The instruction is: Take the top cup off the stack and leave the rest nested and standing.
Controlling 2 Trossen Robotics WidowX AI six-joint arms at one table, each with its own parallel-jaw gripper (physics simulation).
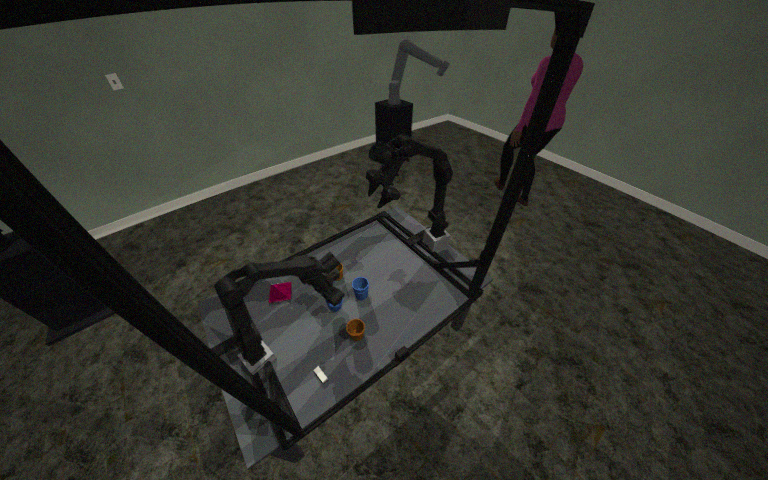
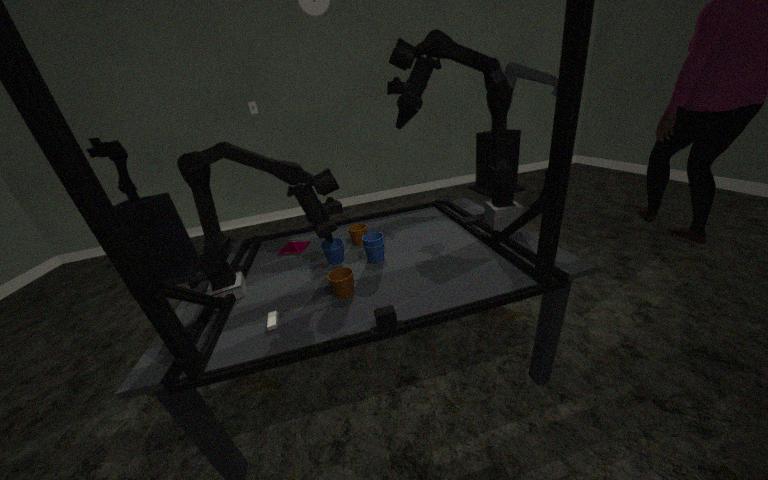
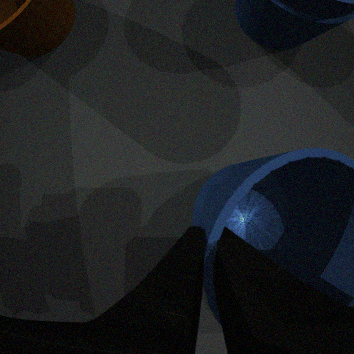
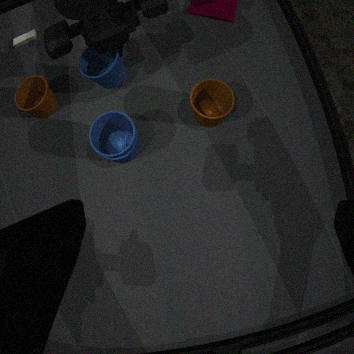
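My left gripper is shut on the rim of a blue cup. It holds the cup low at the table top; I cannot tell whether the cup touches it. The blue stack stands upright and nested just beside it. My right gripper is open and empty, high above the far side of the table.
One orange cup stands in front and another orange cup behind. A magenta square and a white block lie near the left arm. A person stands beyond the black frame post.
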